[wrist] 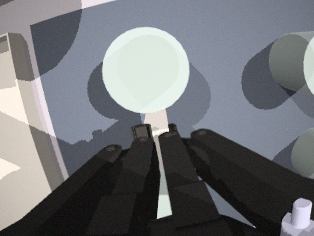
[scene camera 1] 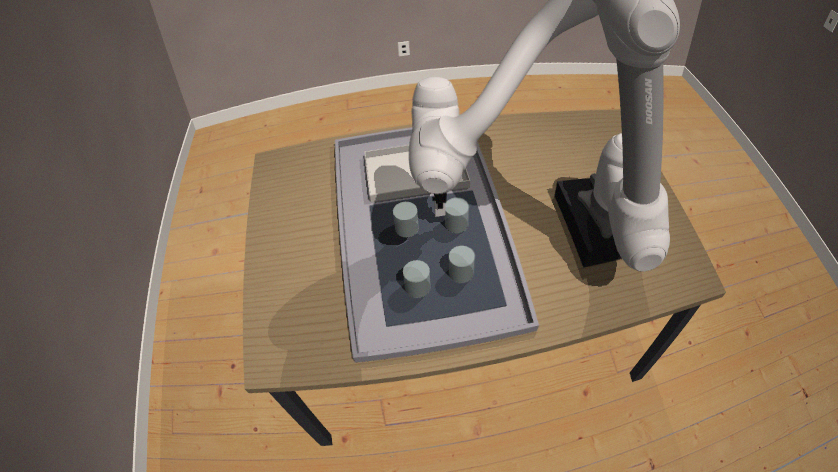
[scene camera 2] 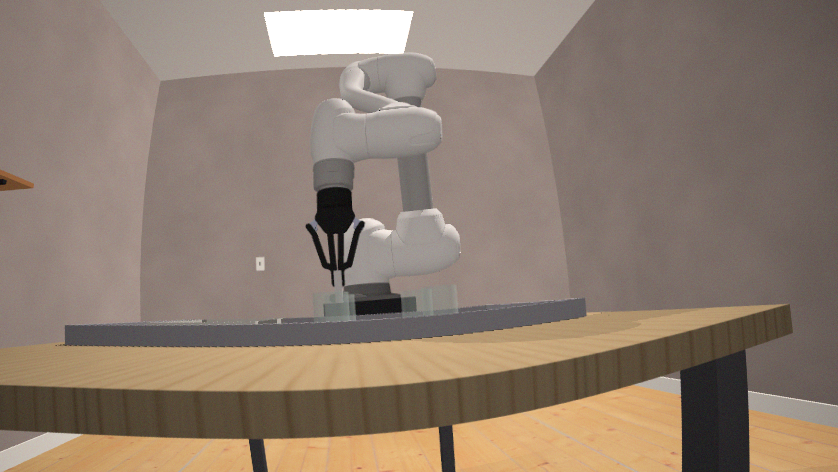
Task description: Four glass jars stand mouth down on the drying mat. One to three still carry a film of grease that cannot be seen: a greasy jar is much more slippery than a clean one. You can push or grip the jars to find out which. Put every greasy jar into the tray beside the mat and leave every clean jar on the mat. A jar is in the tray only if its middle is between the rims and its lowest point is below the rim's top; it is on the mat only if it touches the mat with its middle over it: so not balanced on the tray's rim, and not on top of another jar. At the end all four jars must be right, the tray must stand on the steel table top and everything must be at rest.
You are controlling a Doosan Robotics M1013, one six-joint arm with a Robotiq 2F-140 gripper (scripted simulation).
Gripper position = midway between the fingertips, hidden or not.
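Grey steel table top (scene camera 1: 372,334). Dark drying mat (scene camera 1: 432,244) (wrist: 230,90). White tray (scene camera 1: 388,169). Jar (scene camera 1: 405,214). Jar (scene camera 1: 456,209). Jar (scene camera 1: 461,258). Jar (scene camera 2: 436,300). My gripper (scene camera 2: 339,302) (wrist: 158,122), also in sight.
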